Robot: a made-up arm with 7 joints.
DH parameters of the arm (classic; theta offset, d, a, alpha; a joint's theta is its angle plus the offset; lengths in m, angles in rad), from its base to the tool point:
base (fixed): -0.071 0 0 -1.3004
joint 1: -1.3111 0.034 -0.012 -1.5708
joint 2: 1.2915 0 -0.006 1.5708
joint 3: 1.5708 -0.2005 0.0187 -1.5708
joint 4: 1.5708 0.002 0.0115 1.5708
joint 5: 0 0.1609 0 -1.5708
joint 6: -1.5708 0 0.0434 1.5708
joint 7: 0 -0.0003 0 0
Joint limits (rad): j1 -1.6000..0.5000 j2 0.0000..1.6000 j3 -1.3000..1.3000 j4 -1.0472..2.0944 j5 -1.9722..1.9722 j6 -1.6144..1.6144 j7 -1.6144..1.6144
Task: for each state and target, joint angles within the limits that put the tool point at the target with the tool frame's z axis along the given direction. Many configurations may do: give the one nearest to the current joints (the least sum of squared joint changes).
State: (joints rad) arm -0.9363 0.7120 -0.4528 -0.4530 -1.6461 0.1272 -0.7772
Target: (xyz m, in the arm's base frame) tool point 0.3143 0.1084 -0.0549 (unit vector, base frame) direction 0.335 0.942 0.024
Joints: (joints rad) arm -0.8315 0.3524 0.3255 0.1398 -1.9722 0.4514 -0.7772
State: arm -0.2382 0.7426 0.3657 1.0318 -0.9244 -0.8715 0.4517
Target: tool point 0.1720 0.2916 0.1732 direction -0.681 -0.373 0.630
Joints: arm -0.5631 1.6000 0.5812 0.3637 -1.1001 -0.0699 0.4517
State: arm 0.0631 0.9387 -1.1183 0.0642 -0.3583 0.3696 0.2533
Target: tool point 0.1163 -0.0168 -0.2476 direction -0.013 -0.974 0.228
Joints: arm -0.4986 0.6627 -1.3000 -0.3383 0.0211 1.0651 0.2533
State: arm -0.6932 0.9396 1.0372 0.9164 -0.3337 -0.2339 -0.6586
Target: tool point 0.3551 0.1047 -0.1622 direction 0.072 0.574 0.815
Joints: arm -0.9998 0.1581 0.5960 0.7563 -0.3540 0.1958 -0.6586
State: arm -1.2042 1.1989 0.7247 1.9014 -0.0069 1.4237 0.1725
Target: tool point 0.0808 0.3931 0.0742 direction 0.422 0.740 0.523
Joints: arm -0.6317 1.5904 0.7113 1.0102 0.2933 1.5085 0.1725
